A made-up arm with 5 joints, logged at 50 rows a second.
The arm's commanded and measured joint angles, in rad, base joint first. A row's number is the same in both.
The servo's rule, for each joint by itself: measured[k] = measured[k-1] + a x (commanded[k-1-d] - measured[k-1]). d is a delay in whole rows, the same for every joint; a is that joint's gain. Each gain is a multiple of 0.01, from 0.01 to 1. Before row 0 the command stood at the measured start. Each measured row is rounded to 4 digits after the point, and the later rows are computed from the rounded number. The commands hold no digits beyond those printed.
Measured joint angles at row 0:
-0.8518 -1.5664 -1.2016 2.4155 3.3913
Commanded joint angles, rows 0 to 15:
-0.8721 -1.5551 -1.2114 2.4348 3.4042
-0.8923 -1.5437 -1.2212 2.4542 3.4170
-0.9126 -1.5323 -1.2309 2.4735 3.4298
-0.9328 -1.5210 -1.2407 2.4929 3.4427
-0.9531 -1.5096 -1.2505 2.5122 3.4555
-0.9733 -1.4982 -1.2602 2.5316 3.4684
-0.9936 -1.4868 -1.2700 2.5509 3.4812
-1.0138 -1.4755 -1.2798 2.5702 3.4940
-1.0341 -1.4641 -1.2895 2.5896 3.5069
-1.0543 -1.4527 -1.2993 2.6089 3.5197
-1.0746 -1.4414 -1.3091 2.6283 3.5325
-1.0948 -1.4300 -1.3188 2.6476 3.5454
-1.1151 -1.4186 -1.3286 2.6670 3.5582
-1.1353 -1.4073 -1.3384 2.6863 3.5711
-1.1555 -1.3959 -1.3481 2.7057 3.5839
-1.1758 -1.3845 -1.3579 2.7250 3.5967
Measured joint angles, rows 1 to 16:
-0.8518 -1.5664 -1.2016 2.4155 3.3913
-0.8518 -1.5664 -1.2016 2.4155 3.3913
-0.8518 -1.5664 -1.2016 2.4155 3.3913
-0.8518 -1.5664 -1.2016 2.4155 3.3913
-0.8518 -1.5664 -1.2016 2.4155 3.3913
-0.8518 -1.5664 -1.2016 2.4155 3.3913
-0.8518 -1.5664 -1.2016 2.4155 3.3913
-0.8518 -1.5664 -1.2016 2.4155 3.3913
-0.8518 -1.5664 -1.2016 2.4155 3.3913
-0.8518 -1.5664 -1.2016 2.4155 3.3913
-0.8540 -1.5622 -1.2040 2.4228 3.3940
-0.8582 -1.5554 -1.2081 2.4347 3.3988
-0.8642 -1.5469 -1.2136 2.4494 3.4053
-0.8717 -1.5373 -1.2201 2.4659 3.4132
-0.8807 -1.5271 -1.2274 2.4835 3.4221
-0.8909 -1.5164 -1.2353 2.5018 3.4318
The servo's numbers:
d 10
a 0.11 0.37 0.24 0.38 0.21

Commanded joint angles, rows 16 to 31:
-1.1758 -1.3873 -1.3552 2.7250 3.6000
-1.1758 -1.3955 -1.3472 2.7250 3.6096
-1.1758 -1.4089 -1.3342 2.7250 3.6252
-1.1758 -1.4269 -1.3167 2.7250 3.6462
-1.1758 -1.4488 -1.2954 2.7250 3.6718
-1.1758 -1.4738 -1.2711 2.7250 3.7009
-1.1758 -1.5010 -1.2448 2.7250 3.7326
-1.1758 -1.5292 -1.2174 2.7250 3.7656
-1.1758 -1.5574 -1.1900 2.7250 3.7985
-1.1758 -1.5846 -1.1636 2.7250 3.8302
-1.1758 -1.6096 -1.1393 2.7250 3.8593
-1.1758 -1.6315 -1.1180 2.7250 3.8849
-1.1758 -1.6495 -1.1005 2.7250 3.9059
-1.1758 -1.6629 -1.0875 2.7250 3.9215
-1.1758 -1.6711 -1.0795 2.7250 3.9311
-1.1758 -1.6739 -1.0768 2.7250 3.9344
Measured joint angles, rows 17 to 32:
-0.9022 -1.5054 -1.2436 2.5205 3.4422
-0.9145 -1.4943 -1.2523 2.5394 3.4531
-0.9277 -1.4831 -1.2612 2.5585 3.4644
-0.9416 -1.4719 -1.2703 2.5777 3.4760
-0.9562 -1.4606 -1.2796 2.5969 3.4879
-0.9714 -1.4493 -1.2890 2.6162 3.5000
-0.9872 -1.4379 -1.2985 2.6355 3.5122
-1.0035 -1.4266 -1.3081 2.6548 3.5246
-1.0202 -1.4152 -1.3177 2.6741 3.5371
-1.0373 -1.4038 -1.3273 2.6934 3.5496
-1.0525 -1.3977 -1.3340 2.7054 3.5602
-1.0661 -1.3969 -1.3372 2.7128 3.5706
-1.0782 -1.4013 -1.3365 2.7174 3.5821
-1.0889 -1.4108 -1.3317 2.7203 3.5956
-1.0985 -1.4249 -1.3230 2.7221 3.6116
-1.1070 -1.4430 -1.3105 2.7232 3.6304

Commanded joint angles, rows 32 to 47:
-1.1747 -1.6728 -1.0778 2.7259 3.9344
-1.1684 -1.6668 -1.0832 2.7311 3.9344
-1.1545 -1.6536 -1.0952 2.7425 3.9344
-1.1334 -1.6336 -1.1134 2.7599 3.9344
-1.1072 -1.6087 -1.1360 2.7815 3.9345
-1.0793 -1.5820 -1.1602 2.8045 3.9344
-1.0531 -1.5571 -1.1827 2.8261 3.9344
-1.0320 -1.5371 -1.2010 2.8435 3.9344
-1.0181 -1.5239 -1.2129 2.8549 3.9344
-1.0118 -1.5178 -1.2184 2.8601 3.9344
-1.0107 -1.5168 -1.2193 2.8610 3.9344
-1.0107 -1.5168 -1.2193 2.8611 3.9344
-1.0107 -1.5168 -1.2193 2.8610 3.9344
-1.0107 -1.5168 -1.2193 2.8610 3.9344
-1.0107 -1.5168 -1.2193 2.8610 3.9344
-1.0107 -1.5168 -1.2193 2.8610 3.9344
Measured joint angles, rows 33 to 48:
-1.1146 -1.4645 -1.2947 2.7239 3.6519
-1.1213 -1.4884 -1.2761 2.7243 3.6758
-1.1273 -1.5139 -1.2554 2.7246 3.7016
-1.1326 -1.5401 -1.2334 2.7248 3.7286
-1.1374 -1.5658 -1.2108 2.7249 3.7560
-1.1416 -1.5901 -1.1885 2.7249 3.7831
-1.1454 -1.6121 -1.1674 2.7249 3.8089
-1.1487 -1.6309 -1.1482 2.7249 3.8325
-1.1517 -1.6458 -1.1317 2.7249 3.8532
-1.1544 -1.6562 -1.1185 2.7249 3.8703
-1.1566 -1.6623 -1.1087 2.7253 3.8838
-1.1579 -1.6640 -1.1026 2.7275 3.8944
-1.1575 -1.6602 -1.1008 2.7332 3.9028
-1.1548 -1.6504 -1.1038 2.7433 3.9094
-1.1496 -1.6350 -1.1115 2.7578 3.9147
-1.1419 -1.6154 -1.1232 2.7755 3.9188

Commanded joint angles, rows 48 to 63:
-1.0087 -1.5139 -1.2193 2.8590 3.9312
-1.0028 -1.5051 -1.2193 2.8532 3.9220
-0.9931 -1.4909 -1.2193 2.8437 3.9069
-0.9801 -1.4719 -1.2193 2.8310 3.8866
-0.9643 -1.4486 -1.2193 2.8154 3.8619
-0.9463 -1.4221 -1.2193 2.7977 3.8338
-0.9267 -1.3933 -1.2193 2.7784 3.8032
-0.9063 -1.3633 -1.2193 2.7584 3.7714
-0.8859 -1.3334 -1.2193 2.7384 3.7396
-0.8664 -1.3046 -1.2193 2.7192 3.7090
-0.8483 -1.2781 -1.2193 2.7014 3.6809
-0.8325 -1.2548 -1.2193 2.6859 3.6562
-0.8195 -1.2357 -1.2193 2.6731 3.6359
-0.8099 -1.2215 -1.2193 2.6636 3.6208
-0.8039 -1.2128 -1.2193 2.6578 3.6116
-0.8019 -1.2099 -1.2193 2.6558 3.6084
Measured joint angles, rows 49 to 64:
-1.1321 -1.5938 -1.1375 2.7947 3.9221
-1.1211 -1.5728 -1.1527 2.8132 3.9247
-1.1098 -1.5547 -1.1671 2.8290 3.9267
-1.0990 -1.5410 -1.1794 2.8408 3.9283
-1.0893 -1.5320 -1.1890 2.8485 3.9296
-1.0807 -1.5264 -1.1963 2.8533 3.9306
-1.0730 -1.5228 -1.2018 2.8562 3.9314
-1.0661 -1.5206 -1.2060 2.8580 3.9320
-1.0600 -1.5192 -1.2092 2.8591 3.9325
-1.0546 -1.5183 -1.2116 2.8598 3.9329
-1.0496 -1.5167 -1.2134 2.8595 3.9325
-1.0445 -1.5124 -1.2148 2.8571 3.9303
-1.0388 -1.5044 -1.2159 2.8520 3.9254
-1.0323 -1.4924 -1.2167 2.8440 3.9173
-1.0248 -1.4762 -1.2173 2.8331 3.9057
-1.0162 -1.4562 -1.2178 2.8196 3.8906

